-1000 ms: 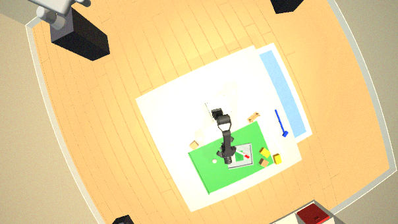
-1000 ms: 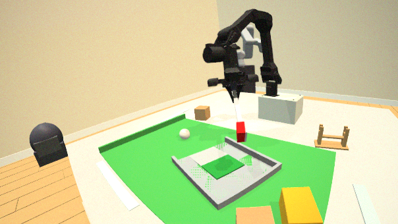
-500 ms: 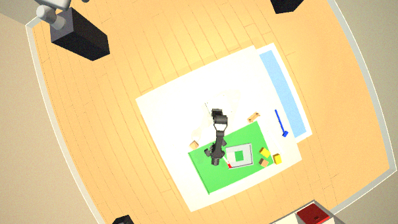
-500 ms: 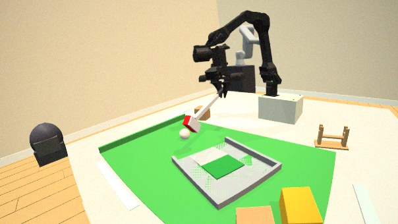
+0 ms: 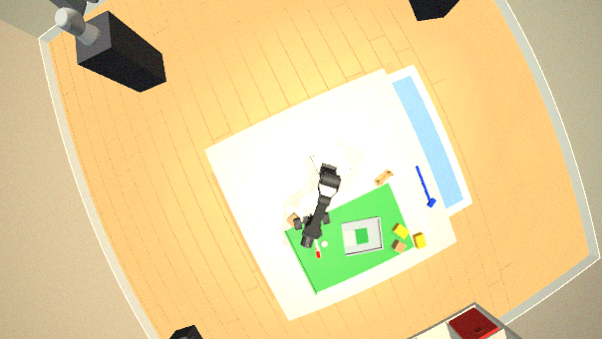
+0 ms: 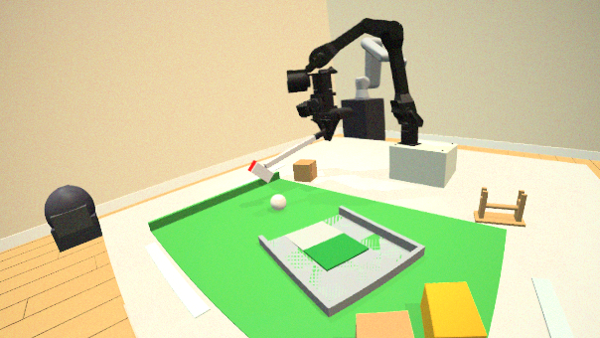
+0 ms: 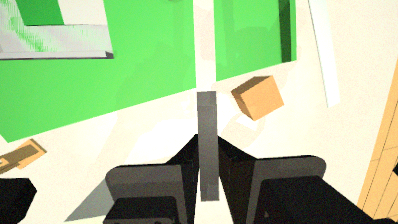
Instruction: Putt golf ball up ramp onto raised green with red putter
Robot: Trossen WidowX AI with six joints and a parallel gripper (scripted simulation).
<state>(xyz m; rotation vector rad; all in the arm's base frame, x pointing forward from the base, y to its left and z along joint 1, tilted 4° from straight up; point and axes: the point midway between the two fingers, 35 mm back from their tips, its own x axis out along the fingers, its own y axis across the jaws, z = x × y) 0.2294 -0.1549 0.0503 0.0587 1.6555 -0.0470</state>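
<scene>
Now: gripper tip 12 cm short of the red putter and 1 cm to the left of it. The rest, counted from my gripper tip: green mat 25 cm ahead, 21 cm to the left, 14 cm below; then white golf ball 21 cm ahead, 12 cm below, 3 cm to the left; then wooden stand 50 cm to the left, 11 cm below, 8 cm behind.
</scene>
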